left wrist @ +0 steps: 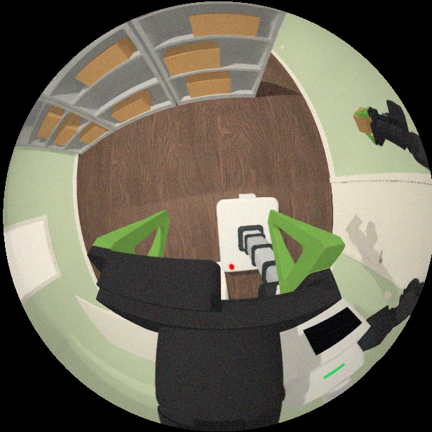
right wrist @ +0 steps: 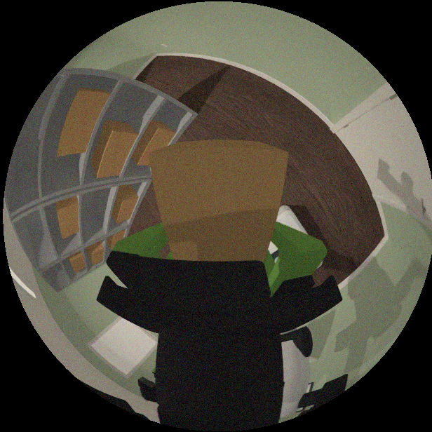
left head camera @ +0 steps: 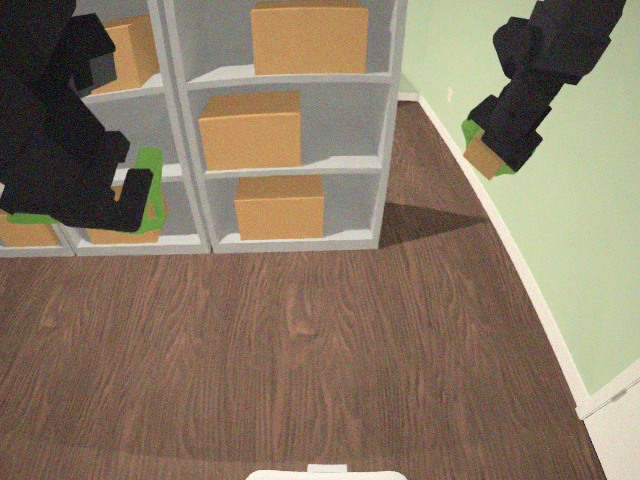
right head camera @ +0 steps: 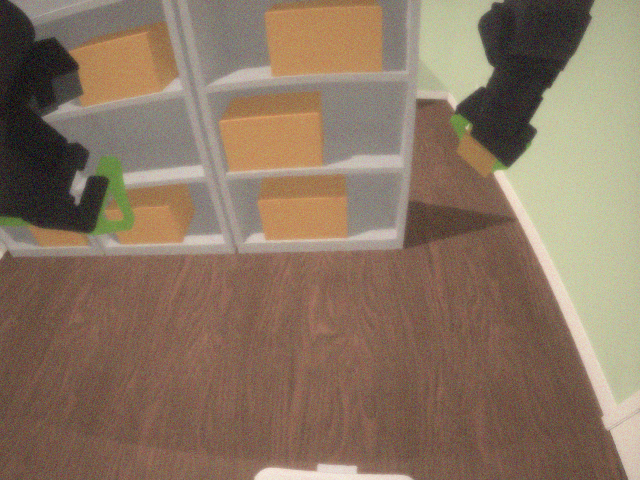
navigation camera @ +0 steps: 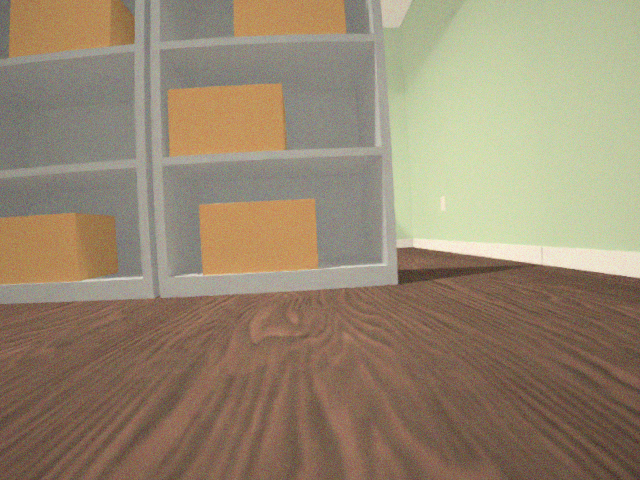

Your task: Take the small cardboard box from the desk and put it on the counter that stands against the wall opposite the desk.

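The small cardboard box is brown and sits between the green fingers of my right gripper, which is shut on it. The box is held up in the air, in front of the green wall in the head views. My left gripper is open and empty, its green fingers wide apart in the left wrist view. I cannot make out the desk or the counter in these views.
A grey shelf unit with several larger cardboard boxes stands ahead and to the left. A green wall runs along the right, with a white door at the lower right. My white base shows below.
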